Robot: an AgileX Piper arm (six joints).
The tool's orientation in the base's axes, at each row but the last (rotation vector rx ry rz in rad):
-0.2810 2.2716 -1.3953
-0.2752 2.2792 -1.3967
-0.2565 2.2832 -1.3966
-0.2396 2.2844 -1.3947
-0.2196 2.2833 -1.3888
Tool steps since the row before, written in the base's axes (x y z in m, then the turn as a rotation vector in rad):
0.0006 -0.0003 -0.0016 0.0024 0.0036 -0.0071
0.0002 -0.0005 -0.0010 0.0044 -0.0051 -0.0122
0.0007 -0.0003 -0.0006 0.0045 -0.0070 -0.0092
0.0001 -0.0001 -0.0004 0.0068 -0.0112 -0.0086
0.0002 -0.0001 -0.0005 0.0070 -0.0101 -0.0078
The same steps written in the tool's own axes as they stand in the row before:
0.0000 0.0013 0.0011 -0.0016 0.0081 0.0010
0.0003 0.0007 0.0009 0.0014 0.0087 0.0108
-0.0003 0.0004 0.0008 0.0013 0.0051 0.0112
0.0001 0.0003 0.0003 0.0006 0.0028 0.0154
0.0000 0.0004 0.0004 -0.0002 0.0027 0.0143

